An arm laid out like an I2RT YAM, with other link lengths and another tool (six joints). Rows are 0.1 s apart.
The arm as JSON. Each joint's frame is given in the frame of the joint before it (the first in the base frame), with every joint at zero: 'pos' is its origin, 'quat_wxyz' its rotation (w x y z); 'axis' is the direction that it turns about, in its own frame. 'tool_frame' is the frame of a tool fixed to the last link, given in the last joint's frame.
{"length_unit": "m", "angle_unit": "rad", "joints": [
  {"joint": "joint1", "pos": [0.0, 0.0, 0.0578], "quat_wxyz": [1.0, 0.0, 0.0, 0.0], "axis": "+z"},
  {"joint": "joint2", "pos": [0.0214, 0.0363, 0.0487], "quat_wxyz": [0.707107, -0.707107, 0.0, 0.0], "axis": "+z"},
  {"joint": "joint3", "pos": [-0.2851, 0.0, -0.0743], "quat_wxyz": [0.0, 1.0, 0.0, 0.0], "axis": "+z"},
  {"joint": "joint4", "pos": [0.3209, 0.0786, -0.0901], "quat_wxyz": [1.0, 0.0, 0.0, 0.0], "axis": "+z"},
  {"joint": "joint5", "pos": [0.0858, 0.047, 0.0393], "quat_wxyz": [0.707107, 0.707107, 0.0, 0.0], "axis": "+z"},
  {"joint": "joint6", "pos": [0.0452, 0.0, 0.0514], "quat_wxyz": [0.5, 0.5, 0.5, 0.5], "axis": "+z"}
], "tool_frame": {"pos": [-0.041, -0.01, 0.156], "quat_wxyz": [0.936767, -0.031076, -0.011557, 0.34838]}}
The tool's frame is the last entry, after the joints.
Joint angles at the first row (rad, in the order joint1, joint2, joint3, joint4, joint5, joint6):
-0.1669, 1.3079, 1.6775, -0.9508, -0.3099, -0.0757
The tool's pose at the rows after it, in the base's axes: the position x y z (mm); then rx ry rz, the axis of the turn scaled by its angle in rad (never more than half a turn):
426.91, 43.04, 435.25, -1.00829, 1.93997, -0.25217
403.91, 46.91, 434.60, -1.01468, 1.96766, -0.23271
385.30, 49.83, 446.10, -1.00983, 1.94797, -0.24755
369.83, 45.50, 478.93, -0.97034, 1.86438, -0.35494
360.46, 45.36, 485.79, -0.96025, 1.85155, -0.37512
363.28, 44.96, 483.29, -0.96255, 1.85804, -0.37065
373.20, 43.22, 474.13, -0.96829, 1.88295, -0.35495
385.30, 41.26, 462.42, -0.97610, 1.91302, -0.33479
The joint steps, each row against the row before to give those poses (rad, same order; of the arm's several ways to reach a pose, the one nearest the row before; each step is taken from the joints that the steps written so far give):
0.0004, -0.0546, 0.0000, -0.0653, 0.0034, 0.0004
0.0000, -0.0389, 0.0000, -0.0705, 0.0000, -0.0004
-0.0004, -0.0461, 0.0000, -0.0233, 0.0004, 0.0000
0.0000, -0.0683, 0.0000, 0.0492, 0.0377, -0.0012
0.0004, -0.0252, 0.0001, -0.0046, 0.0099, 0.0012
0.0000, 0.0076, 0.0000, 0.0000, -0.0003, -0.0004
0.0000, 0.0271, -0.0001, -0.0004, 0.0003, 0.0004
0.0000, 0.0340, 0.0001, 0.0000, -0.0003, 0.0000

